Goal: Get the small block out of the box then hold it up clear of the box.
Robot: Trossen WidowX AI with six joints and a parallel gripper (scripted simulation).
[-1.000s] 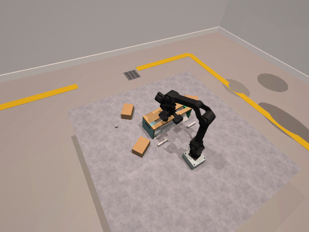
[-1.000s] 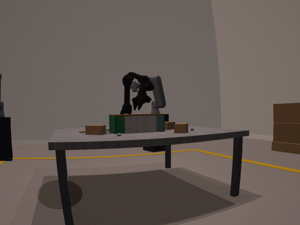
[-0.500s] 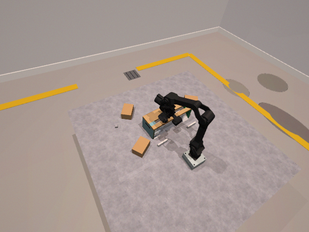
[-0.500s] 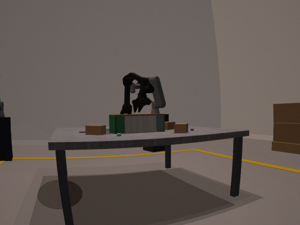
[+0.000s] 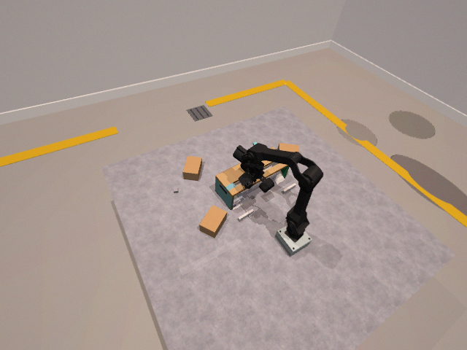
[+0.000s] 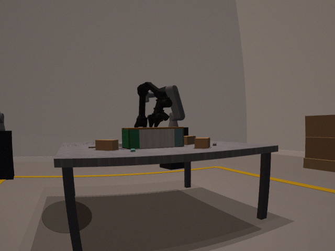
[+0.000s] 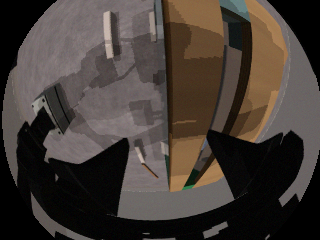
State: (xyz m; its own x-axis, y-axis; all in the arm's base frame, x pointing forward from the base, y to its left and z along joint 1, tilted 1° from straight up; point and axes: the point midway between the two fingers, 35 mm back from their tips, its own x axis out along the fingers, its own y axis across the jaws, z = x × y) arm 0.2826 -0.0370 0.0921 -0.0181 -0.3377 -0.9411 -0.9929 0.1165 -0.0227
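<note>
My gripper tip is now 40 mm short of the small blue block, 40 mm to the left of it and 30 mm above it. Round my gripper tip: grey piece (290 mm ahead, 300 mm to the left, 110 mm below); teal piece (260 mm ahead, 270 mm to the right, 110 mm below); box (30 mm ahead, 30 mm to the right, 60 mm below).
</note>
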